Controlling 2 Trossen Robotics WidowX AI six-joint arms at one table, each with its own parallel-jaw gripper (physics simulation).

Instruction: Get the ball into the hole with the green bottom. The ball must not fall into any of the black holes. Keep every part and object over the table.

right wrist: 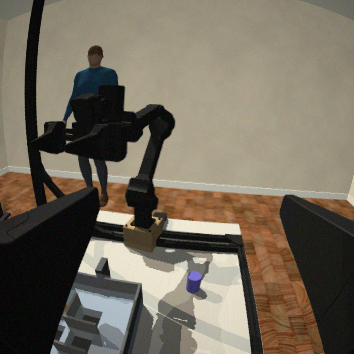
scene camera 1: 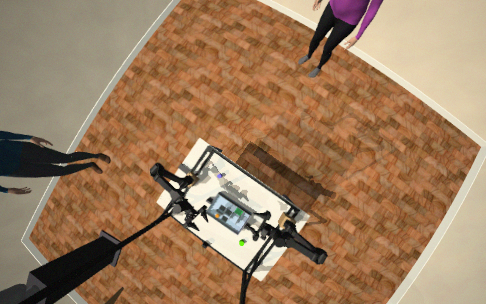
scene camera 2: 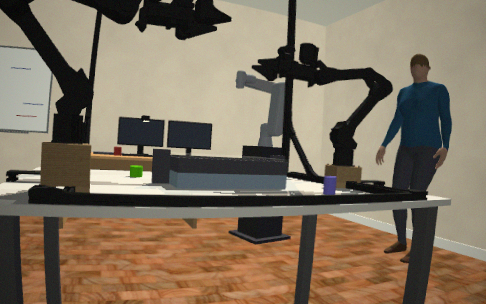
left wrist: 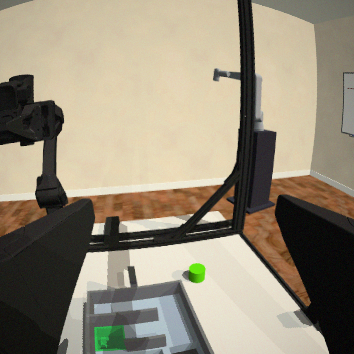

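A grey-walled maze box point(scene camera 1: 236, 201) point(scene camera 2: 227, 179) point(left wrist: 135, 291) point(right wrist: 135, 312) with a pale blue floor lies mid-table. The green-bottomed hole point(scene camera 1: 239, 211) point(left wrist: 109, 338) is in its right part in scene camera 1. A tiny orange spot, apparently the ball point(scene camera 1: 217, 216), shows in its lower left part. Dark holes point(scene camera 1: 228, 220) point(right wrist: 90, 320) lie between inner walls. My left gripper point(scene camera 1: 201, 222) point(scene camera 2: 261, 71) point(left wrist: 187, 207) point(right wrist: 46, 146) is open and empty, high beside the box. My right gripper point(scene camera 1: 251, 222) point(scene camera 2: 224, 25) point(right wrist: 193, 201) is open and empty, high at the box's opposite end.
A bright green cylinder point(scene camera 1: 242, 242) point(scene camera 2: 136, 171) point(left wrist: 197, 273) and a purple cylinder point(scene camera 1: 219, 175) point(scene camera 2: 329, 185) point(right wrist: 194, 282) stand apart from the box. Small dark upright tabs point(left wrist: 132, 276) point(right wrist: 102, 267) stand at the box's ends. Black frame bars run along the table edges.
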